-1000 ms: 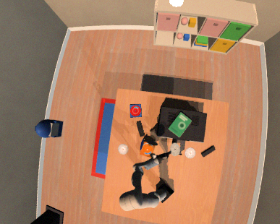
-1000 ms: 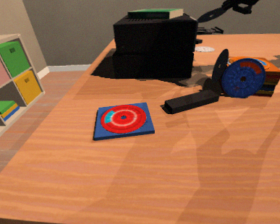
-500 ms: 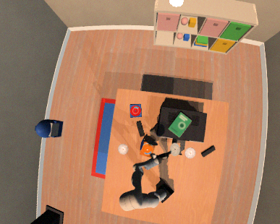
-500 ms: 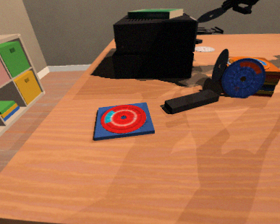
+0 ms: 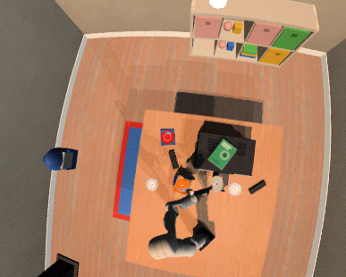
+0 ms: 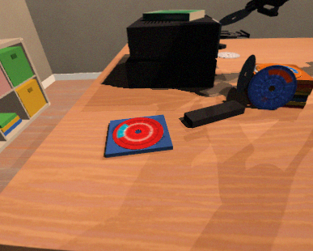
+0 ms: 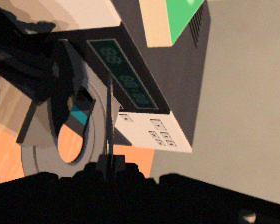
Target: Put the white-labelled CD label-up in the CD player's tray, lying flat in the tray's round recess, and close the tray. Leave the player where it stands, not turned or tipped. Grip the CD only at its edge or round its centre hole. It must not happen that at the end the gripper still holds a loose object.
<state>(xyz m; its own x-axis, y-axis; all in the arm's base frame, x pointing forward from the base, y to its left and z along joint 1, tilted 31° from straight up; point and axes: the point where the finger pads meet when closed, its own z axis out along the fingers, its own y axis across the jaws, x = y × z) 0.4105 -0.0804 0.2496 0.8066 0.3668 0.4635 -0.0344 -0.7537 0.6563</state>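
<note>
My gripper is now 60 mm to the left of the cd, 40 mm short of it and 40 mm above it. The rest, counted from my hand: green book 260 mm ahead, 50 mm to the right, 20 mm below.
</note>
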